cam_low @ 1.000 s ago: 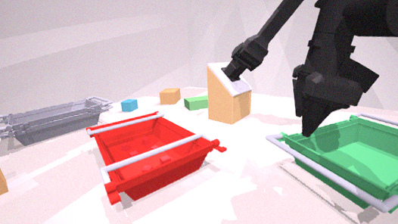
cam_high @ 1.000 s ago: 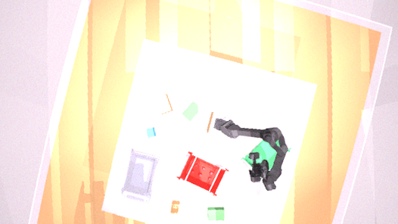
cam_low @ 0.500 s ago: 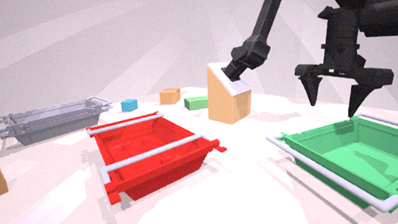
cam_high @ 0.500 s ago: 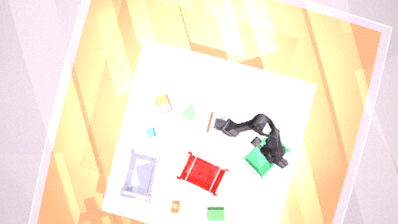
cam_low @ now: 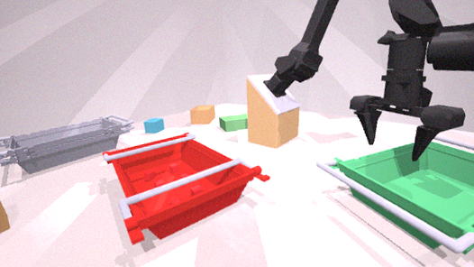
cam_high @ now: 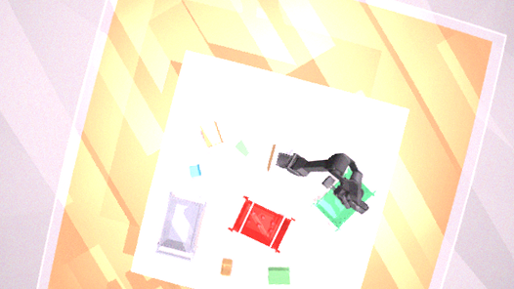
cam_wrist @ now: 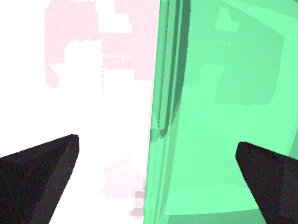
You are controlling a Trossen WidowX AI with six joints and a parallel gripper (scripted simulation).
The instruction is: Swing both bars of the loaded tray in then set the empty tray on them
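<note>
Right now my gripper tip is 40 mm short of the green tray, 70 mm to the right of it and 10 mm above it. Round my gripper tip: brown box: 570 mm ahead, 460 mm to the right, 40 mm below; then blue cube: 90 mm ahead, 750 mm to the right, 30 mm below.
</note>
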